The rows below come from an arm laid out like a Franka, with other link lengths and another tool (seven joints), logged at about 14 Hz.
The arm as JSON. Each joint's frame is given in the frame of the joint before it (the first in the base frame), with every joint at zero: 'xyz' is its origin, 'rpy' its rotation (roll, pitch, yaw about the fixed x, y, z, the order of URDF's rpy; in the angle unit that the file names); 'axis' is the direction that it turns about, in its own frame. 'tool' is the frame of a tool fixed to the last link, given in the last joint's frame.
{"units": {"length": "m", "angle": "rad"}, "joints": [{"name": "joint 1", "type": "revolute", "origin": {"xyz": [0.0, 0.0, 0.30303], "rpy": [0.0, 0.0, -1.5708]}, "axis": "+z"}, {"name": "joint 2", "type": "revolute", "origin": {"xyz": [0.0, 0.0, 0.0], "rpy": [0.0, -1.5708, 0.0]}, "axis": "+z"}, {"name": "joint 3", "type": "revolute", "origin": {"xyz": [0.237, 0.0, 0.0], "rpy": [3.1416, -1.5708, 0.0]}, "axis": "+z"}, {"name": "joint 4", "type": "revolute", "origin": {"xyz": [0.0, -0.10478, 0.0], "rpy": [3.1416, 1.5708, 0.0]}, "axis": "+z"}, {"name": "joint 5", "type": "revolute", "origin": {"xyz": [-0.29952, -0.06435, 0.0], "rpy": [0.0, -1.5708, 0.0]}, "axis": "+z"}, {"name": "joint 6", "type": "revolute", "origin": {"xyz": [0.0, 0.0, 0.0], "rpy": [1.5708, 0.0, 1.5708]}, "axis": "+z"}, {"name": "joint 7", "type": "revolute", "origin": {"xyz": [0.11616, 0.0, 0.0], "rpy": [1.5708, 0.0, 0.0]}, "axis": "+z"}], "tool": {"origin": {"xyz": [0.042, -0.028, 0.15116], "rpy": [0.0, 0.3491, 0.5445]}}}
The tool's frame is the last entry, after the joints.
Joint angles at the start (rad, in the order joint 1, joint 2, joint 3, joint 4, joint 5, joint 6, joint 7): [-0.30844, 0.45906, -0.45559, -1.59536, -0.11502, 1.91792, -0.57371]
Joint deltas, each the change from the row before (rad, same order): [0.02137, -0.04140, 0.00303, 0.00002, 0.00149, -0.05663, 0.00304]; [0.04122, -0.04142, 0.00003, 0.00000, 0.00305, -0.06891, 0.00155]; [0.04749, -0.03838, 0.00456, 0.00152, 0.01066, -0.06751, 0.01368]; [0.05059, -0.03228, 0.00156, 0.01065, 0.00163, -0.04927, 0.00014]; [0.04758, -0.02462, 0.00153, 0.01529, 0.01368, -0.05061, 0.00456]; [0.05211, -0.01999, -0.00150, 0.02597, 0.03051, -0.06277, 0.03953]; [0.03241, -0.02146, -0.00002, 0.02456, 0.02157, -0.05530, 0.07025]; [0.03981, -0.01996, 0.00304, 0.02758, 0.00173, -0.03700, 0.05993]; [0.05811, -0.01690, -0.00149, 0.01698, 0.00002, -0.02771, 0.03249]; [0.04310, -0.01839, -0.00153, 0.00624, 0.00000, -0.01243, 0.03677]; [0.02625, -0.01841, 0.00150, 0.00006, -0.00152, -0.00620, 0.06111]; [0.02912, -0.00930, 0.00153, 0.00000, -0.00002, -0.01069, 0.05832]
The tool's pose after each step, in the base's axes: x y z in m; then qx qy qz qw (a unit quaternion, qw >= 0). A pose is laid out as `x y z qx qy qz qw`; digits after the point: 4 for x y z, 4 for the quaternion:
0.4749 -0.3714 0.2505 0.9404 -0.2915 0.0591 0.1648
0.4813 -0.3467 0.2660 0.9460 -0.2821 0.0511 0.1514
0.4906 -0.3163 0.2802 0.9511 -0.2736 0.0446 0.1360
0.5012 -0.2875 0.2968 0.9577 -0.2542 0.0458 0.1272
0.5106 -0.2587 0.3111 0.9630 -0.2394 0.0459 0.1146
0.5206 -0.2273 0.3263 0.9642 -0.2416 0.0448 0.0998
0.5257 -0.2076 0.3420 0.9590 -0.2638 0.0441 0.0938
0.5330 -0.1858 0.3595 0.9559 -0.2726 0.0510 0.0968
0.5403 -0.1557 0.3723 0.9586 -0.2618 0.0564 0.0967
0.5447 -0.1343 0.3830 0.9586 -0.2599 0.0639 0.0971
0.5471 -0.1220 0.3916 0.9533 -0.2758 0.0706 0.1012
0.5494 -0.1075 0.3949 0.9490 -0.2886 0.0710 0.1056

